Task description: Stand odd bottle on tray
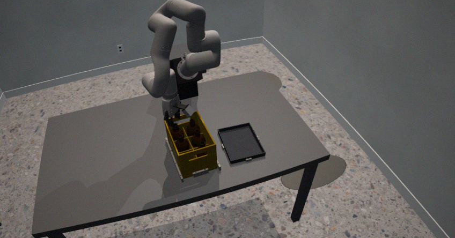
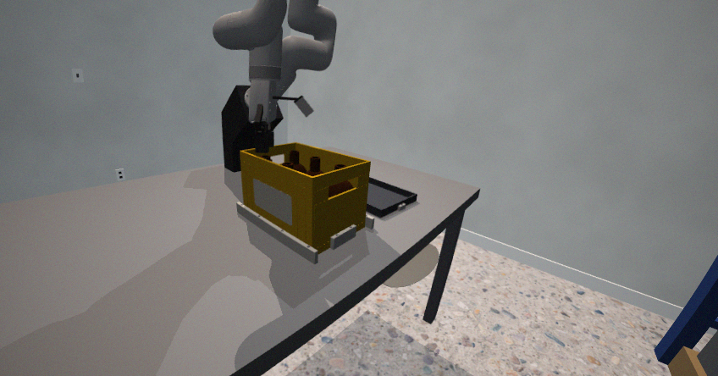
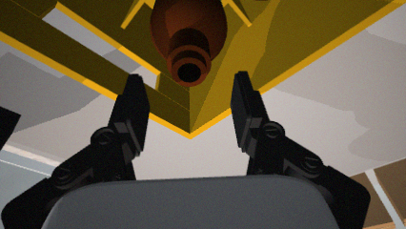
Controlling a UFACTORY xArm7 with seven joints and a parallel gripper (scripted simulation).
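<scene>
My gripper is now 10 cm short of the yellow crate, 2 cm to the right of it and 11 cm above it. Also, from my hand: black tray (18 cm ahead, 28 cm to the left, 19 cm below).
</scene>
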